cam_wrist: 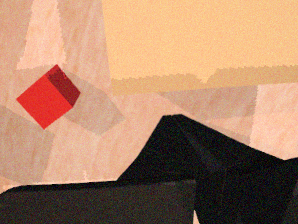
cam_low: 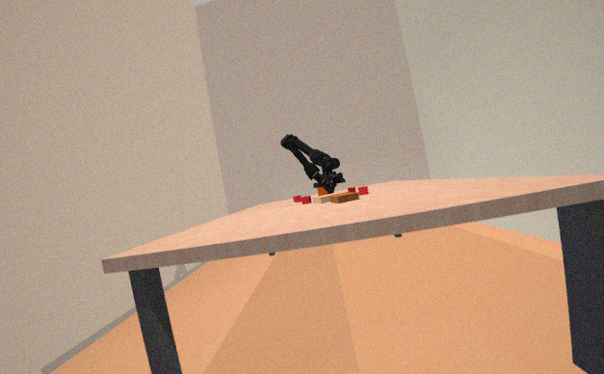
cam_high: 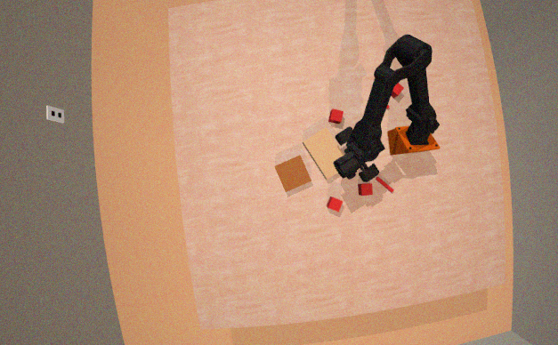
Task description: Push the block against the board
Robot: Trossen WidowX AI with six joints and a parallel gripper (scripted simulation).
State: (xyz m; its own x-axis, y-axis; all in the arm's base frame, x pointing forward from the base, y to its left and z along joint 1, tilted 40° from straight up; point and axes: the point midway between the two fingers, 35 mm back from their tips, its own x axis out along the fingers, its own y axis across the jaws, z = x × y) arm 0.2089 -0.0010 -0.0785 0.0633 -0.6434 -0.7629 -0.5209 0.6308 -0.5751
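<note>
The tiny red piece lies 50 mm to the left of my gripper tip and 10 mm behind it. From my gripper tip the other things lie so: pale wooden board 90 mm ahead, 10 mm to the right, 10 mm above; then brown square block 210 mm ahead, 60 mm to the left, 10 mm above.
</note>
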